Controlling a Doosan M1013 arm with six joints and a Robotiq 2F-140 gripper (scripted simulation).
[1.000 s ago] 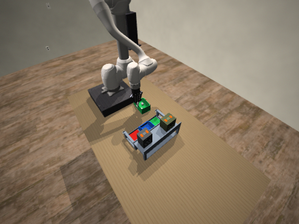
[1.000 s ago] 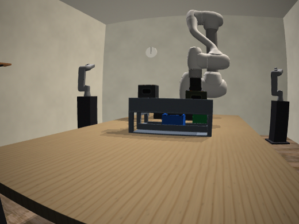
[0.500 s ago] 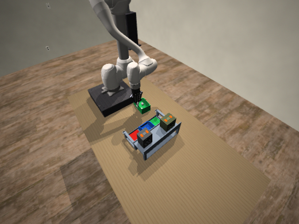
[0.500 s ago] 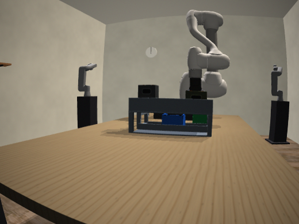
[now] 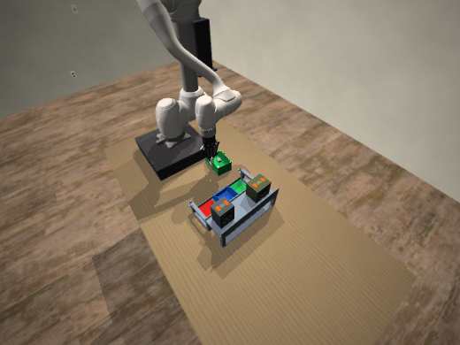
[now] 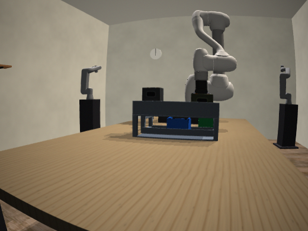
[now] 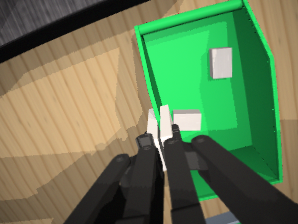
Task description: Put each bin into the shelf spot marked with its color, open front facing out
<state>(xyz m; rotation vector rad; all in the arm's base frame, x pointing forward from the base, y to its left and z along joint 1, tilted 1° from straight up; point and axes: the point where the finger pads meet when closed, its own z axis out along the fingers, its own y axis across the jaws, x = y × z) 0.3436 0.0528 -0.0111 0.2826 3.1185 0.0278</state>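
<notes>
Right now my hand is 5 cm to the right of the green bin and 4 cm above it. Also, from my hand: blue bin: 28 cm ahead, 11 cm to the right, 3 cm below; olive box: 38 cm ahead, 7 cm above; black box: 36 cm ahead, 23 cm to the right, 9 cm above.
</notes>
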